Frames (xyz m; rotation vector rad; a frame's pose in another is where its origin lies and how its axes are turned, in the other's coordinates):
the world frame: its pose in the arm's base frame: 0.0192 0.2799 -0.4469 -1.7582 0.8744 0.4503
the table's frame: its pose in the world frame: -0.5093 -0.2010 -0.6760 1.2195 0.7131 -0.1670
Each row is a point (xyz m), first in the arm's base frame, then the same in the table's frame.
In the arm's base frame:
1: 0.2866 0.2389 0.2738
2: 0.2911 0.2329 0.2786
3: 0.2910 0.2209 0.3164
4: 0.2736 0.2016 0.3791
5: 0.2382 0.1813 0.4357
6: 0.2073 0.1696 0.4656
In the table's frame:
1: -0.1862 0.2653 0.5665
2: -0.1823 0.2588 0.5711
3: -0.1901 0.2206 0.5786
4: -0.2081 0.1553 0.5748
5: -0.2269 0.0921 0.5521
6: -0.2392 0.0565 0.5283

